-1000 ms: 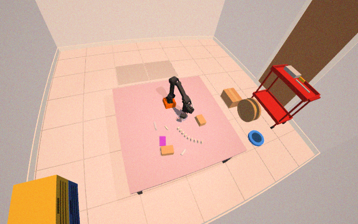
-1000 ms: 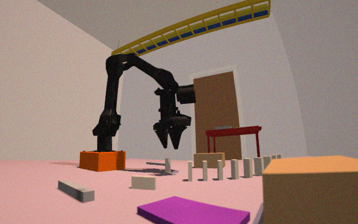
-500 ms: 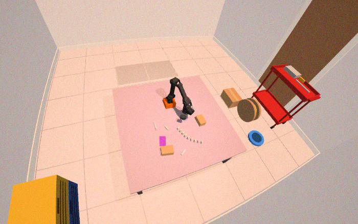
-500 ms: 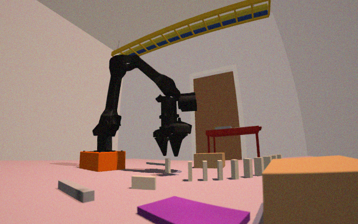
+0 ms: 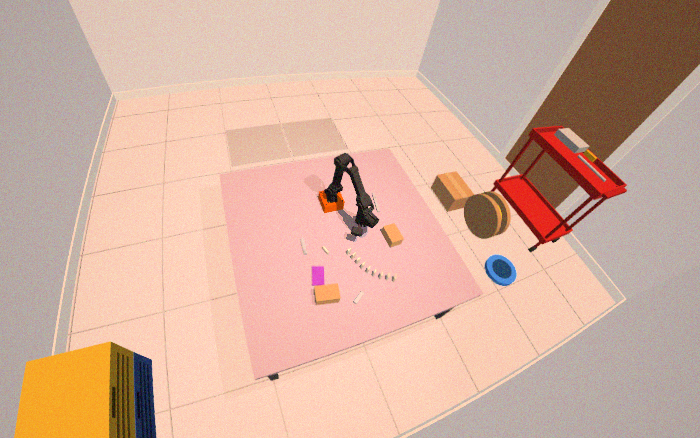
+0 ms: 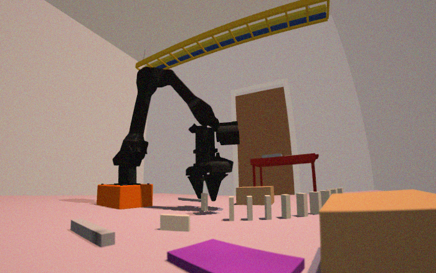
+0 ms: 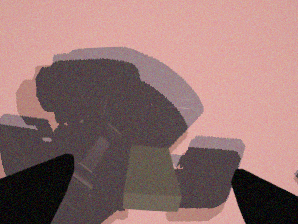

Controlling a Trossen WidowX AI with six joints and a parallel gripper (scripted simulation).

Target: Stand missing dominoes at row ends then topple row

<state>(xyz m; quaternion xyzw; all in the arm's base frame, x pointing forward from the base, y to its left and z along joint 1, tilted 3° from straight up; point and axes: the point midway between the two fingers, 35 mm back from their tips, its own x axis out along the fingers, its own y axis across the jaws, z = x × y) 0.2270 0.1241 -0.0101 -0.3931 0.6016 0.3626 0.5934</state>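
Right now my gripper tip is 27 cm to the left of the magenta flat plate, 26 cm short of it and 3 cm above it.
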